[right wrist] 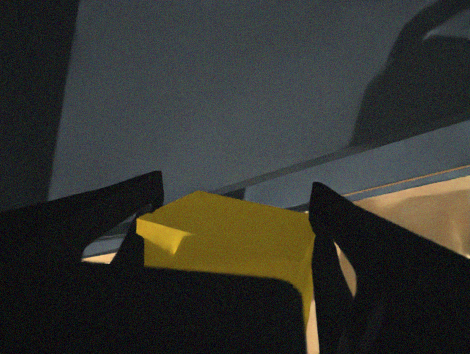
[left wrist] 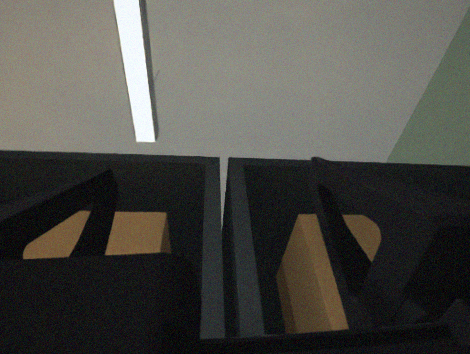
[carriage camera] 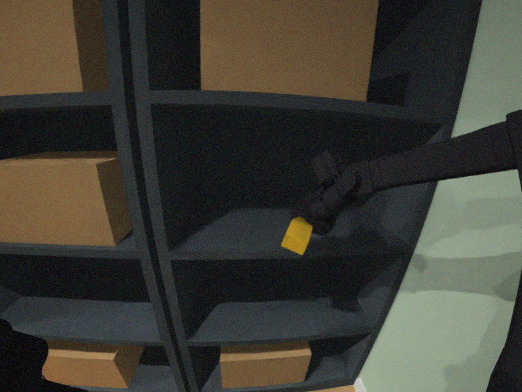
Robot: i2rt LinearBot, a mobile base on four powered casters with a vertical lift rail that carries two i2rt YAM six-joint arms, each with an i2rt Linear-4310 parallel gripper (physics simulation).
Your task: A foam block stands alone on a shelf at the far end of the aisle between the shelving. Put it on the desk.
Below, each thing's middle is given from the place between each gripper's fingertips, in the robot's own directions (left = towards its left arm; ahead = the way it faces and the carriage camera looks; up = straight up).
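The yellow foam block [carriage camera: 296, 239] is sitting 5 cm behind my right hand, and it's 1 cm to the left of that hand too.
As for that same yellow foam block and my left hand, the hand is 30 cm above it, 43 cm to the left of it and 36 cm short of it.
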